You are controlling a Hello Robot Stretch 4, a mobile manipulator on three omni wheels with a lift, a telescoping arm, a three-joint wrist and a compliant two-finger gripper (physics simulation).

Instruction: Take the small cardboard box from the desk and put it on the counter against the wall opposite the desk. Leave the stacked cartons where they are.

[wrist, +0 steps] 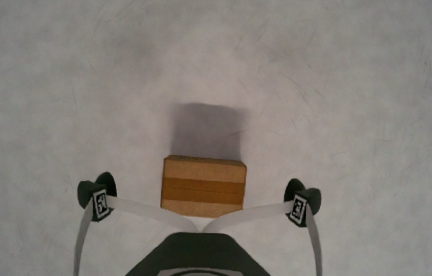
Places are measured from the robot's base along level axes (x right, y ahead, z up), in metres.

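Pixels of known places: end effector, tool point: (pixel 200 195).
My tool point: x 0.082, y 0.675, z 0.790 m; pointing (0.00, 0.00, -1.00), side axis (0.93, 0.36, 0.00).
Note:
Behind a point stands the place of what it marks.
The small cardboard box (pixel 203 187) {y 0.673, x 0.085, z 0.742 m}, brown with a darker tape band across its middle, lies on a pale grey surface in the lower middle of the wrist view. My gripper (pixel 201 192) {y 0.675, x 0.082, z 0.790 m} is open wide, with one dark fingertip to the left of the box and the other to its right, a gap on each side. The fingers touch nothing that I can see. How high the fingertips stand relative to the box is hard to tell. The lower edge of the box is close to the gripper's dark body in the view.
The pale grey surface (pixel 325 90) {y 0.840, x 0.184, z 0.692 m} has faint scratches and spreads around the box. A soft square shadow falls on it just above the box in the view. The stacked cartons and the counter do not show here.

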